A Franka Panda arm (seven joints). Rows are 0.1 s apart.
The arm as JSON. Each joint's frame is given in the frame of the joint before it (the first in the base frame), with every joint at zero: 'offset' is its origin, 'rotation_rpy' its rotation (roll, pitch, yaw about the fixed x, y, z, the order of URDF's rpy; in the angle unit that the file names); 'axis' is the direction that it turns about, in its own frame. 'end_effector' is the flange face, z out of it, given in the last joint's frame.
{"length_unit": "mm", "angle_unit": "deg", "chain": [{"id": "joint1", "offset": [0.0, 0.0, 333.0], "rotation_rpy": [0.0, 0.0, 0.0], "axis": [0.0, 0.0, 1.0]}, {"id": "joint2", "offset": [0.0, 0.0, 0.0], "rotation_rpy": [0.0, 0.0, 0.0], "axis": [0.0, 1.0, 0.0]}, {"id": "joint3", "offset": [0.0, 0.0, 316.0], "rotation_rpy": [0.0, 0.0, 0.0], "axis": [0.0, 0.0, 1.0]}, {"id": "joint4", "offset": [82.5, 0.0, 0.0], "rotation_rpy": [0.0, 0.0, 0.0], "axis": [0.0, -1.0, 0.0]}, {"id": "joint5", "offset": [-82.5, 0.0, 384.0], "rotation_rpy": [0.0, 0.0, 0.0], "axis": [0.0, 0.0, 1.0]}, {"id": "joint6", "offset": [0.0, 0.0, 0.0], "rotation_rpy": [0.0, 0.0, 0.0], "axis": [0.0, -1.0, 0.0]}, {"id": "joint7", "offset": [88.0, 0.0, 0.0], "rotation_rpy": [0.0, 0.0, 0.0], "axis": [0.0, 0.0, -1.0]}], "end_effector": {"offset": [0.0, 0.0, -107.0], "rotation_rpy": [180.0, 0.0, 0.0]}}
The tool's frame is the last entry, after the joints.
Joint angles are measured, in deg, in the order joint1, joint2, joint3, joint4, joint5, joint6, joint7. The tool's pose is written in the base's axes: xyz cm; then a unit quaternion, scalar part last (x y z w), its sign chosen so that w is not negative. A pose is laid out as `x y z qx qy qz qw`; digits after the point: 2 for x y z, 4 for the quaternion.
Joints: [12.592, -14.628, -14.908, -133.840, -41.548, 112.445, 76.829]
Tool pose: 45.73 -6.49 43.51 0.8292 -0.4758 0.1326 0.2614
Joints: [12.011, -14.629, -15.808, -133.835, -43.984, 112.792, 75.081]
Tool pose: 45.70 -7.86 43.63 0.8317 -0.4620 0.1372 0.2757
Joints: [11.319, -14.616, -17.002, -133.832, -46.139, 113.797, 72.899]
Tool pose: 45.69 -9.43 43.75 0.8356 -0.4477 0.1411 0.2853
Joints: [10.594, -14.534, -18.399, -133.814, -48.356, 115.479, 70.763]
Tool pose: 45.72 -11.11 43.87 0.8397 -0.4333 0.1475 0.2922
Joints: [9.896, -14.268, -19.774, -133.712, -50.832, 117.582, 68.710]
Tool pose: 45.84 -12.69 43.97 0.8443 -0.4160 0.1565 0.2994
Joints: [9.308, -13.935, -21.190, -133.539, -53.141, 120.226, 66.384]
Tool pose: 46.04 -14.11 44.10 0.8508 -0.3950 0.1670 0.3038
